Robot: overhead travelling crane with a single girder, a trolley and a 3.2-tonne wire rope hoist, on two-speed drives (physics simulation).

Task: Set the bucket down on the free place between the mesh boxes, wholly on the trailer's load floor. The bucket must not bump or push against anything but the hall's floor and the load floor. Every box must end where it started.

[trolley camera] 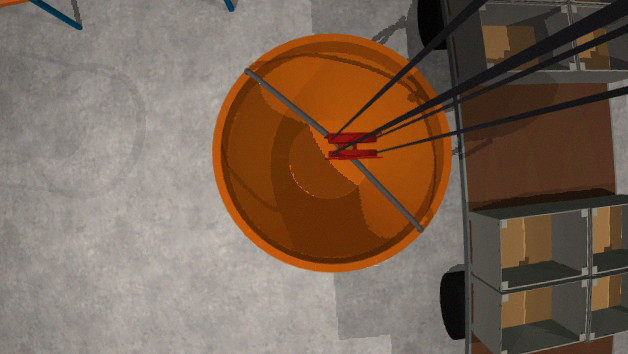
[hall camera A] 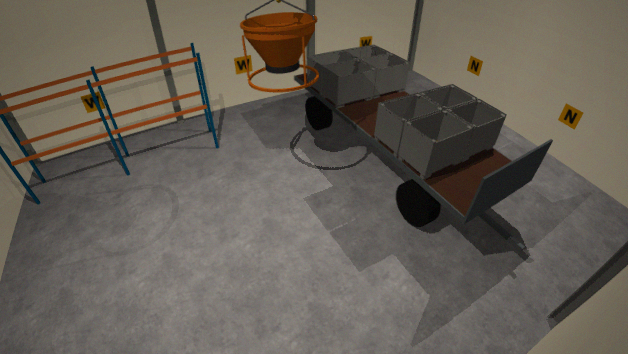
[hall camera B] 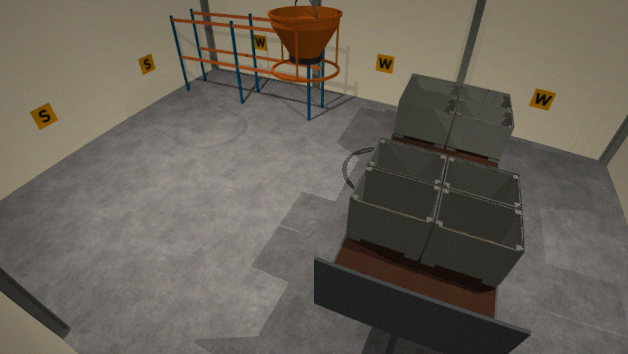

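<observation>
The orange bucket hangs upright in the air, its ring foot clear below it. My gripper, the hook under the red block, is shut on the bucket's bail; the hook itself is mostly hidden. In the trolley view the bucket is left of the trailer's side rail, beside the free place. The brown load floor shows between the near mesh boxes and the far mesh boxes. Both box groups stand upright on the trailer.
A blue and orange rack stands by the west wall, behind the bucket in hall camera B. The trailer's grey end board stands up beyond the near boxes. Black wheels are under the trailer's side.
</observation>
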